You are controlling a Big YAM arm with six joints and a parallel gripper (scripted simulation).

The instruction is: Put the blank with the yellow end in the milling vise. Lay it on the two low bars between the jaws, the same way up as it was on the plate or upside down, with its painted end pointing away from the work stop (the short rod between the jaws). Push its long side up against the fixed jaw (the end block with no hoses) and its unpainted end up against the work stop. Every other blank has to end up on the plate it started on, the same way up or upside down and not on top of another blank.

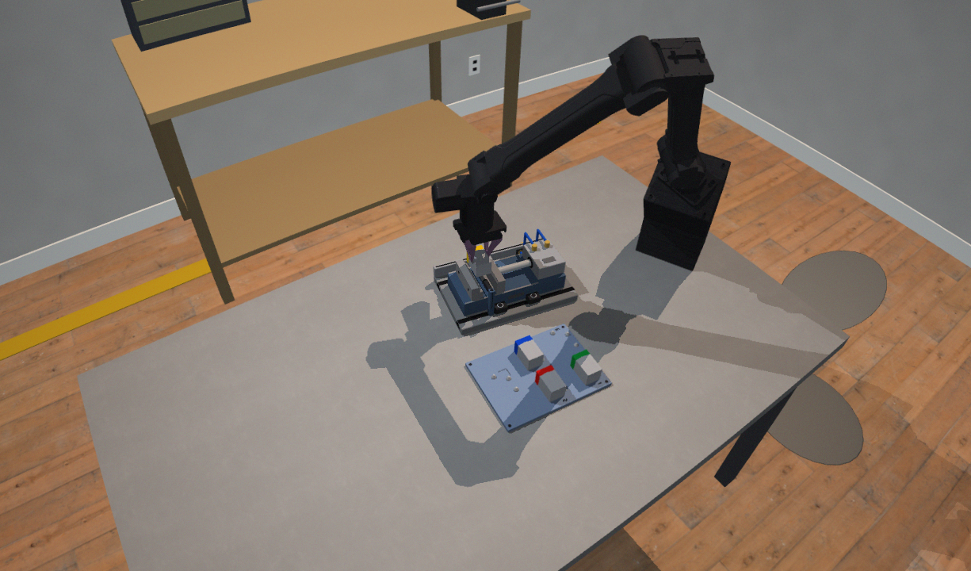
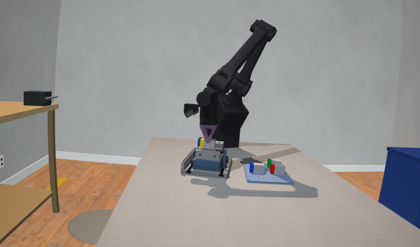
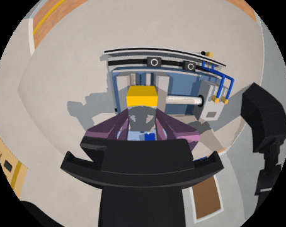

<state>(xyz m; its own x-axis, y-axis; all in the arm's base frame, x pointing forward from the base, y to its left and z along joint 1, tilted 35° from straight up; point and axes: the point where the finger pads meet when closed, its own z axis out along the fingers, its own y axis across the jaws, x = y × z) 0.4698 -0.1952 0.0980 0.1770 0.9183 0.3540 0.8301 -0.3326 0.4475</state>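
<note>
The yellow-ended blank lies 20 mm below my hand. Also, from my hand: blue plate: 260 mm to the left, 130 mm below, 20 mm ahead; blue-ended blank: 220 mm to the left, 110 mm below, 20 mm ahead; red-ended blank: 310 mm to the left, 110 mm below, 30 mm ahead.
</note>
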